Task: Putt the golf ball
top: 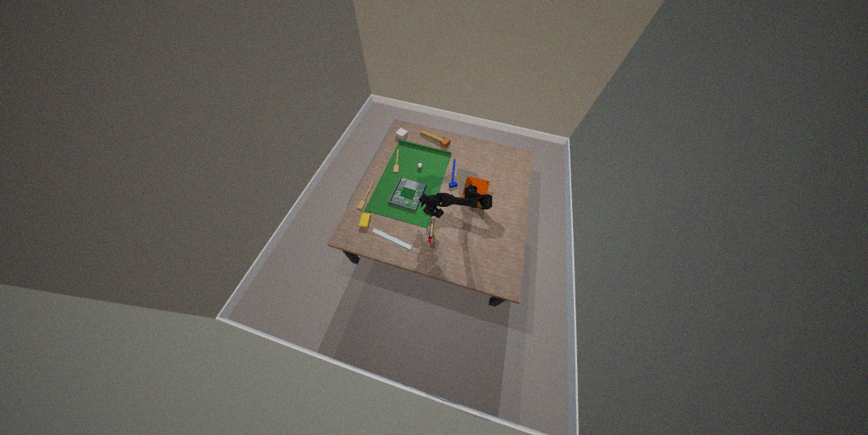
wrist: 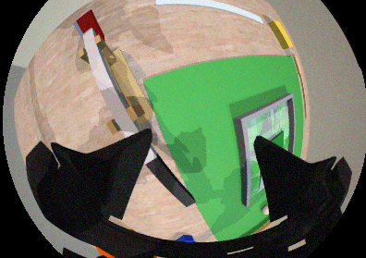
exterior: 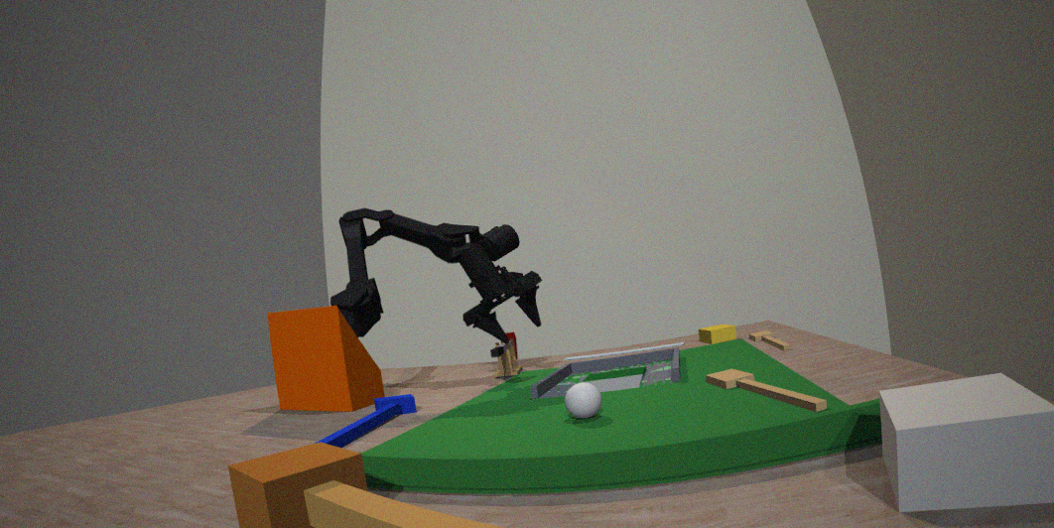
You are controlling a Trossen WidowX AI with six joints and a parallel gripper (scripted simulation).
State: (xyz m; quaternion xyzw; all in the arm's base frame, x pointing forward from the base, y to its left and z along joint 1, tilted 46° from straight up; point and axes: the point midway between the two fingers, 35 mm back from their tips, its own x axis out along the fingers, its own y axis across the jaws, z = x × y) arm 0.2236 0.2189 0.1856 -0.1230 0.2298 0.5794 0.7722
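The blue putter lies 450 mm to the right of my gripper tip, 70 mm below it and 50 mm behind it. The rest, counted from my gripper tip: white strip (250 mm to the left, 150 mm ahead, 90 mm below); wooden stand (80 mm behind, 70 mm to the left, 50 mm below); red putter (80 mm behind, 50 mm to the left, 30 mm below).
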